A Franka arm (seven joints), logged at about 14 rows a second.
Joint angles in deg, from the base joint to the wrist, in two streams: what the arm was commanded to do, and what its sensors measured. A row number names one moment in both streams.
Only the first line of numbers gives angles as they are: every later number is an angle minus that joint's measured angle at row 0.
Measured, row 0: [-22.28, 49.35, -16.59, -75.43, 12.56, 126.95, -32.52]
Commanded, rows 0 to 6: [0.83, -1.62, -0.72, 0.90, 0.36, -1.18, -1.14]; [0.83, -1.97, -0.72, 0.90, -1.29, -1.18, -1.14]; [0.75, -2.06, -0.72, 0.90, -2.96, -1.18, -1.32]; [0.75, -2.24, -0.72, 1.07, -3.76, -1.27, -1.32]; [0.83, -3.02, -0.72, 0.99, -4.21, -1.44, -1.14]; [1.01, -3.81, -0.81, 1.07, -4.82, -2.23, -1.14]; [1.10, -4.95, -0.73, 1.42, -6.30, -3.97, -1.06]
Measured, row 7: [0.83, -2.29, -0.62, 1.18, -4.27, -0.72, -0.39]
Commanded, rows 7 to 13: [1.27, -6.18, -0.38, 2.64, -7.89, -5.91, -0.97]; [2.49, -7.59, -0.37, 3.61, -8.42, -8.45, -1.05]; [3.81, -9.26, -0.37, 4.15, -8.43, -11.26, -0.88]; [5.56, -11.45, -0.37, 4.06, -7.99, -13.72, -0.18]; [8.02, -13.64, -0.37, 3.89, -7.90, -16.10, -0.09]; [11.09, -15.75, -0.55, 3.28, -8.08, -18.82, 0.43]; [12.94, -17.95, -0.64, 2.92, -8.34, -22.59, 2.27]
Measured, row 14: [8.47, -13.08, 0.00, 5.37, -7.42, -17.63, 0.07]
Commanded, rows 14 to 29: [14.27, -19.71, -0.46, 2.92, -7.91, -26.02, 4.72]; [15.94, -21.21, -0.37, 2.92, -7.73, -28.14, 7.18]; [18.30, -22.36, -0.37, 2.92, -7.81, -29.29, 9.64]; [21.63, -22.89, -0.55, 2.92, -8.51, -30.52, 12.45]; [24.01, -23.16, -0.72, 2.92, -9.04, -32.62, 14.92]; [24.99, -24.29, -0.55, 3.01, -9.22, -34.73, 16.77]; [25.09, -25.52, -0.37, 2.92, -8.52, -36.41, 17.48]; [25.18, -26.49, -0.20, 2.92, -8.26, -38.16, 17.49]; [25.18, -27.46, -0.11, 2.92, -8.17, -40.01, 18.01]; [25.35, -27.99, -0.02, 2.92, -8.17, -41.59, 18.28]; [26.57, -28.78, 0.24, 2.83, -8.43, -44.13, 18.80]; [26.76, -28.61, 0.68, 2.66, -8.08, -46.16, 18.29]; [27.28, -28.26, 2.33, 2.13, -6.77, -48.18, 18.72]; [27.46, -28.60, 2.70, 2.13, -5.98, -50.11, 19.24]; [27.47, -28.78, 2.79, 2.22, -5.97, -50.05, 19.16]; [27.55, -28.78, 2.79, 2.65, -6.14, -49.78, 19.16]
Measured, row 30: [27.11, -27.34, 3.00, 3.73, -6.83, -49.20, 18.54]
